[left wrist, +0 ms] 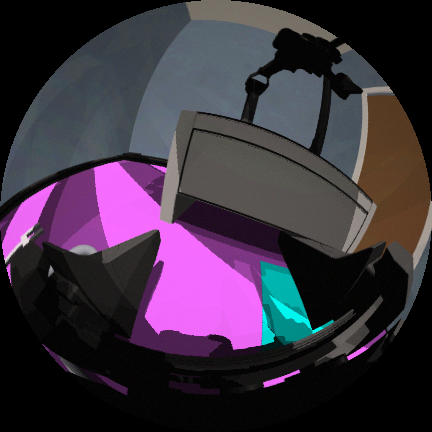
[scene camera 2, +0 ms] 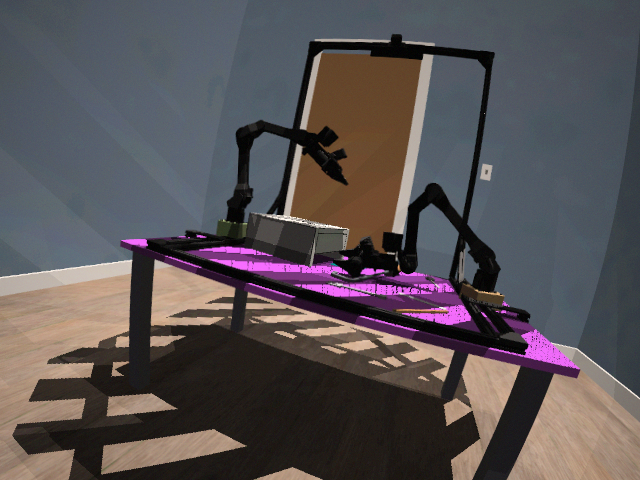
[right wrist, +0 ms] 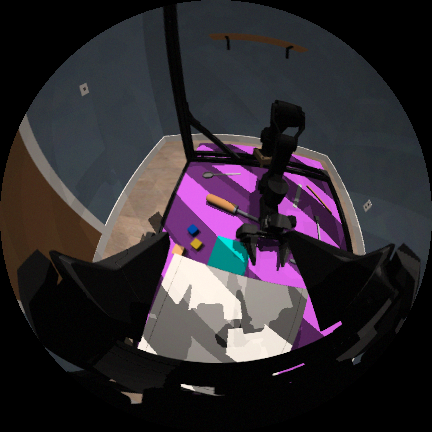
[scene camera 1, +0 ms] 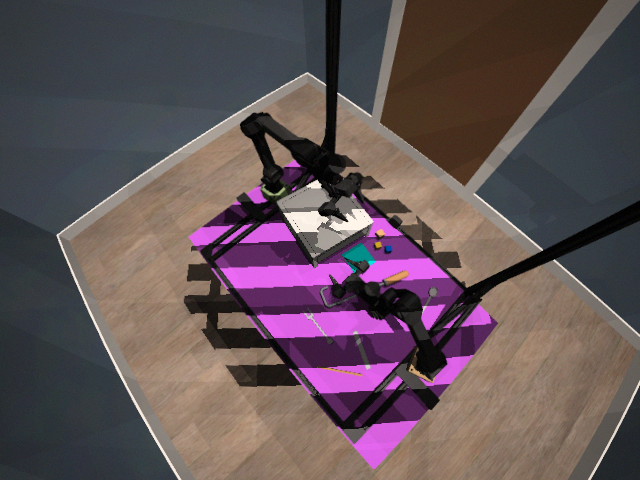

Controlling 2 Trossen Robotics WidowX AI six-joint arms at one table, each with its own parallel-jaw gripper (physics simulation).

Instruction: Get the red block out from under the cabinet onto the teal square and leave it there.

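Frame: origin at the left arm's base, x left, y up, z ahead, level; centimetres.
Where they show: left gripper, fingertip midpoint: (left wrist: pixel 220 236) (scene camera 2: pixel 336 256) (right wrist: pixel 268 266) (scene camera 1: pixel 337 266); right gripper, fingertip midpoint: (scene camera 2: pixel 346 184) (right wrist: pixel 231 237) (scene camera 1: pixel 355 212); left arm's base, link origin: (scene camera 2: pixel 483 289) (right wrist: pixel 266 152) (scene camera 1: pixel 425 364); right arm's base, link origin: (scene camera 2: pixel 234 221) (scene camera 1: pixel 274 186).
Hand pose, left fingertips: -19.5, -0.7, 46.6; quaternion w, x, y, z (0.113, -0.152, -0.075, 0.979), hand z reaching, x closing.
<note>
Things, the pixels of their top centre, and the offset from my left fingertips, as dx, dy, dz. "pt": a spot on its surface instead.
- grey-white cabinet, top centre: (right wrist: pixel 218 346) (left wrist: pixel 280 154) (scene camera 2: pixel 301 221) (scene camera 1: pixel 323 211) -16.1, +9.1, +14.4
- teal square, surface spot: (left wrist: pixel 280 280) pt -7.9, -4.4, -2.4
- orange-handled tool, surface spot: (right wrist: pixel 220 202) (scene camera 1: pixel 395 275) pt -7.9, -1.3, -23.6
- spoon, top centre: (right wrist: pixel 221 172) (scene camera 1: pixel 427 302) -3.8, -3.6, -40.4
- fork-like tool, top centre: (scene camera 2: pixel 356 288) (scene camera 1: pixel 318 326) +24.9, -3.6, -4.1
- flat bar, top centre: (scene camera 2: pixel 421 300) (scene camera 1: pixel 361 349) (right wrist: pixel 297 194) +25.1, -4.3, -23.5
- thin stick, top centre: (scene camera 2: pixel 422 310) (scene camera 1: pixel 339 371) (right wrist: pixel 319 198) +36.1, -3.7, -19.2
The grey-white cabinet (scene camera 1: pixel 305 221) (scene camera 2: pixel 279 240) (left wrist: pixel 260 175) (right wrist: pixel 182 325) stands on the table with a dark gap under its front. The red block does not show in any view. The teal square (scene camera 1: pixel 356 253) (left wrist: pixel 280 280) (right wrist: pixel 225 260) lies in front of the cabinet. My left gripper (scene camera 1: pixel 339 269) (left wrist: pixel 220 236) (right wrist: pixel 268 266) is open and empty, low over the table beside the teal square, with its fingers toward the cabinet's gap. My right gripper (scene camera 2: pixel 345 180) is open and empty, high above the cabinet and tilted down.
Orange (scene camera 1: pixel 379 233), yellow (scene camera 1: pixel 377 244) and blue (scene camera 1: pixel 388 249) blocks lie beside the teal square. An orange-handled tool (scene camera 1: pixel 397 277) (right wrist: pixel 220 202) lies by my left arm. A spoon (scene camera 1: pixel 433 291), a fork-like tool (scene camera 1: pixel 319 327), a flat bar (scene camera 1: pixel 362 351) and a thin stick (scene camera 1: pixel 340 370) lie farther off.
</note>
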